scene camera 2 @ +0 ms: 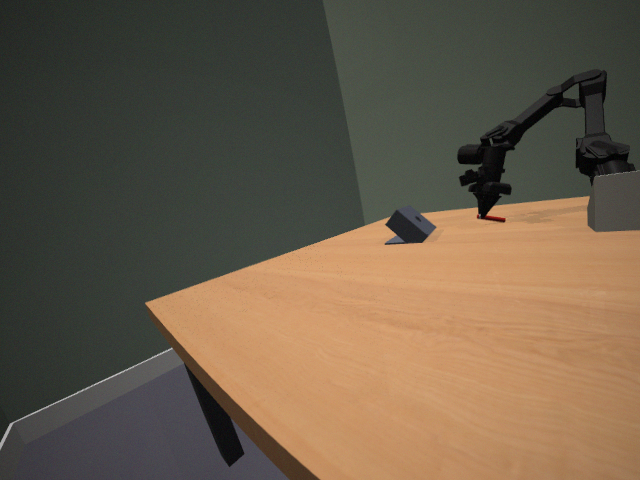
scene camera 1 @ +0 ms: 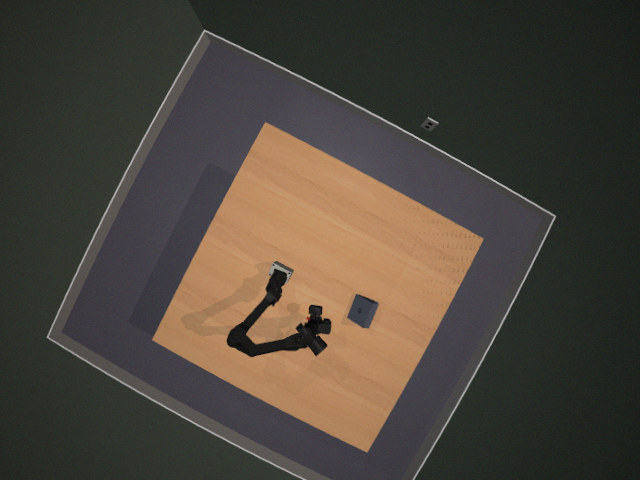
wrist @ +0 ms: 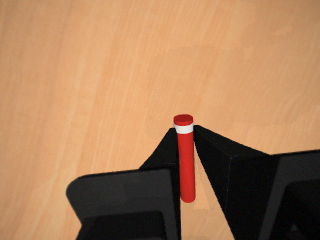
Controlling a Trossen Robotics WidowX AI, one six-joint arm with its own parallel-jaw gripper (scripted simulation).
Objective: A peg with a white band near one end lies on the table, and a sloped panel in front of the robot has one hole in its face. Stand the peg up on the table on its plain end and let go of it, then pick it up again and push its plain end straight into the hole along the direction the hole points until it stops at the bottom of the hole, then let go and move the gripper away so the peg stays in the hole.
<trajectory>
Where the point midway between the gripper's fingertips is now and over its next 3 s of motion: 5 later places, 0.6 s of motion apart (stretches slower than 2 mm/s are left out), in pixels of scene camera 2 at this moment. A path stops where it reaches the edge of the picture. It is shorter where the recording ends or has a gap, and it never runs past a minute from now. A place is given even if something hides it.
My gripper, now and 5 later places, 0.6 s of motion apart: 481, 217; 482, 213; 484, 210; 486, 207; 488, 205; 492, 202
</trajectory>
